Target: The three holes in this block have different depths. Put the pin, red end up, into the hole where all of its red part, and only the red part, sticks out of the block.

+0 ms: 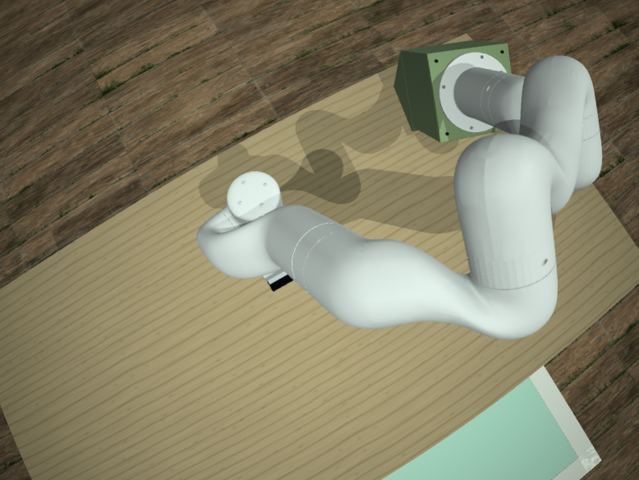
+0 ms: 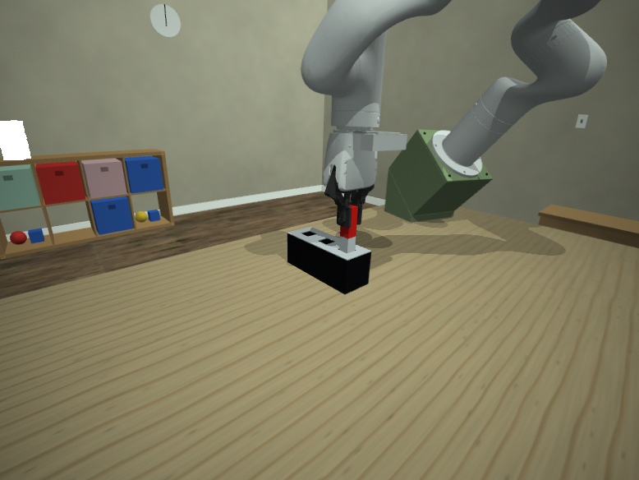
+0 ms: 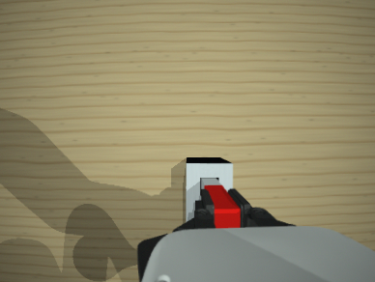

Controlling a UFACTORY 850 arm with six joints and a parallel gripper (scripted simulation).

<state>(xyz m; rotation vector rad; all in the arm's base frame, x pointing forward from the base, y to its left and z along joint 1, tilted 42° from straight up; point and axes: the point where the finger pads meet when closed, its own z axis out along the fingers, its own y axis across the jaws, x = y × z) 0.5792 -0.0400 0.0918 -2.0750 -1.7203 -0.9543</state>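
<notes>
Now: hand 1 cm above the pin. The rest, counted from my hand: block: 1 cm behind, 6 cm to the right, 11 cm below.
</notes>
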